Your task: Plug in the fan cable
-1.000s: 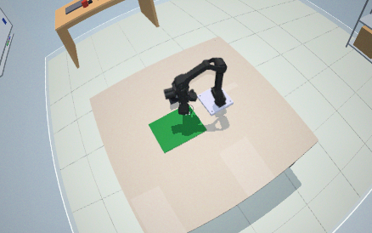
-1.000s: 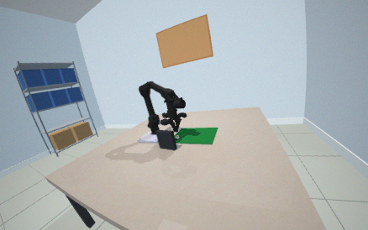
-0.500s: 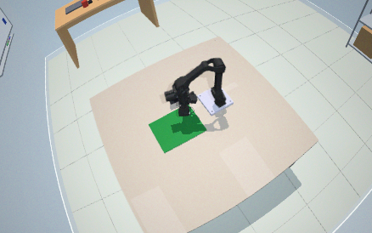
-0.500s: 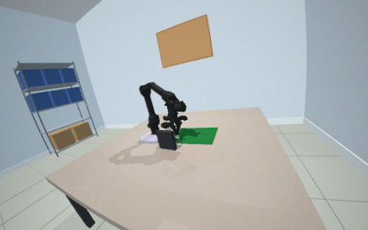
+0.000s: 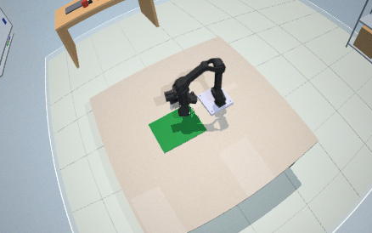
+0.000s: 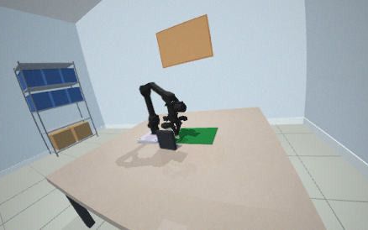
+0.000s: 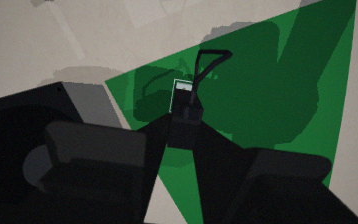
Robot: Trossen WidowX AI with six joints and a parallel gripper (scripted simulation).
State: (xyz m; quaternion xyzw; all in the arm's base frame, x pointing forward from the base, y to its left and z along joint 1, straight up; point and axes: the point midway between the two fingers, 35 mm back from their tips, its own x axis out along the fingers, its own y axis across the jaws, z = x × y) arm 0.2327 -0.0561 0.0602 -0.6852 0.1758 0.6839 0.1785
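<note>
Right now the fan header is 10 mm behind my gripper tip and 40 mm below it. Also, from my gripper tip: black plug (10 mm behind, 10 mm above); black fan (10 mm behind, 120 mm to the right, 20 mm above); green board (100 mm ahead, 60 mm to the left, 60 mm below).
</note>
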